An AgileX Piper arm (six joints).
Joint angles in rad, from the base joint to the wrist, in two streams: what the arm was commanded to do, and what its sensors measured. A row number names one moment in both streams.
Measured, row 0:
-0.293, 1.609, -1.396, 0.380, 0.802, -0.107
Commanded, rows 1 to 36:
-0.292, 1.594, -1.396, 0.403, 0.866, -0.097
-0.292, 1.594, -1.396, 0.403, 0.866, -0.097
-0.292, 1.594, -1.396, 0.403, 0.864, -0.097
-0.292, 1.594, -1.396, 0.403, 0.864, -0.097
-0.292, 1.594, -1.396, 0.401, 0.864, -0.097
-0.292, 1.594, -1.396, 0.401, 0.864, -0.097
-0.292, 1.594, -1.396, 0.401, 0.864, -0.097
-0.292, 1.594, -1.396, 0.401, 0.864, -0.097
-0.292, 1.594, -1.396, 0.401, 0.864, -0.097
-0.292, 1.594, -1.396, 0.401, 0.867, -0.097
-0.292, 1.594, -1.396, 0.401, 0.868, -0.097
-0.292, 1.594, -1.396, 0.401, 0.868, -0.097
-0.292, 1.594, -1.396, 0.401, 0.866, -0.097
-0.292, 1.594, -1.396, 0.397, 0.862, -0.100
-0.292, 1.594, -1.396, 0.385, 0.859, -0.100
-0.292, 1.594, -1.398, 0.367, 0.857, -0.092
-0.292, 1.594, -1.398, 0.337, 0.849, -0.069
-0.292, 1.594, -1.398, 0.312, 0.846, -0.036
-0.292, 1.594, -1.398, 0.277, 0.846, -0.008
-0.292, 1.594, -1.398, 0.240, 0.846, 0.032
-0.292, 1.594, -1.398, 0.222, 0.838, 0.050
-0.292, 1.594, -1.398, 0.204, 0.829, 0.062
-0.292, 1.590, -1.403, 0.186, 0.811, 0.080
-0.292, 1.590, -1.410, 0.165, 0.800, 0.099
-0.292, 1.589, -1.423, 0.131, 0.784, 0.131
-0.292, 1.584, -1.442, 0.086, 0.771, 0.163
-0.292, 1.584, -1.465, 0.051, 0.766, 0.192
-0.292, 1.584, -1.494, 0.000, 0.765, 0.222
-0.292, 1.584, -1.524, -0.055, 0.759, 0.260
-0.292, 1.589, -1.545, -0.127, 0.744, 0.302
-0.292, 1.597, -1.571, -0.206, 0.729, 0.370
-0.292, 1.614, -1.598, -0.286, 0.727, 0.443
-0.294, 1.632, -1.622, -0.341, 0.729, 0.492
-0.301, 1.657, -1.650, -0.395, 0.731, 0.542
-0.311, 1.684, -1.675, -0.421, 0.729, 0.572
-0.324, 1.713, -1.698, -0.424, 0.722, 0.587
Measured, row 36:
-0.295, 1.630, -1.623, -0.286, 0.726, 0.458
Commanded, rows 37 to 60:
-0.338, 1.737, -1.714, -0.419, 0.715, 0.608
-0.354, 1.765, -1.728, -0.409, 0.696, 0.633
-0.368, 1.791, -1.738, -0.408, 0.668, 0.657
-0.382, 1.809, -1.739, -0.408, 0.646, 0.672
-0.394, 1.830, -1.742, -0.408, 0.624, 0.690
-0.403, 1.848, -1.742, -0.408, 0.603, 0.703
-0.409, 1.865, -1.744, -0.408, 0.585, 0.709
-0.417, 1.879, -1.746, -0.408, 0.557, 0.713
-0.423, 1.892, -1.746, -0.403, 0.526, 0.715
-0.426, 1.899, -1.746, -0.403, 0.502, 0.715
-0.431, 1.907, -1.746, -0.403, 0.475, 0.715
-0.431, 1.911, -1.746, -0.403, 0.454, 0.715
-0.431, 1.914, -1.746, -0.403, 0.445, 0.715
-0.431, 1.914, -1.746, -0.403, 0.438, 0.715
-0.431, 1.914, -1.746, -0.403, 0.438, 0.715
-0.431, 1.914, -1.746, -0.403, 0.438, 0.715
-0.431, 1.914, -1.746, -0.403, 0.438, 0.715
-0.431, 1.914, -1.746, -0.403, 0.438, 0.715
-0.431, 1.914, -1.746, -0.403, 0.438, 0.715
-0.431, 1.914, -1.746, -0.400, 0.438, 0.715
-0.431, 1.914, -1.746, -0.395, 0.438, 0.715
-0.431, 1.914, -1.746, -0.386, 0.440, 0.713
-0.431, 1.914, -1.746, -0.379, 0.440, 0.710
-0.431, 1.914, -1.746, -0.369, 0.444, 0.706
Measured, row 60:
-0.426, 1.920, -1.742, -0.385, 0.434, 0.711
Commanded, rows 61 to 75:
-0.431, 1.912, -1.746, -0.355, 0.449, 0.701
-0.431, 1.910, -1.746, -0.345, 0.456, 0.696
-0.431, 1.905, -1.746, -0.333, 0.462, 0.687
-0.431, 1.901, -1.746, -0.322, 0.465, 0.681
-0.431, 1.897, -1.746, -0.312, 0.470, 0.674
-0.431, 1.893, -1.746, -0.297, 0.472, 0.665
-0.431, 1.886, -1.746, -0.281, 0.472, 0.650
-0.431, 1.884, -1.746, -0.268, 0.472, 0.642
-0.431, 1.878, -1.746, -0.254, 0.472, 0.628
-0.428, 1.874, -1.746, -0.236, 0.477, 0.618
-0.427, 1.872, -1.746, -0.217, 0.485, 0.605
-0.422, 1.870, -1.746, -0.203, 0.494, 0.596
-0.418, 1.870, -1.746, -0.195, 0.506, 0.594
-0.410, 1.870, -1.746, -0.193, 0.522, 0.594
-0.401, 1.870, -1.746, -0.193, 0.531, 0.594
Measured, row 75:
-0.431, 1.889, -1.742, -0.234, 0.466, 0.618
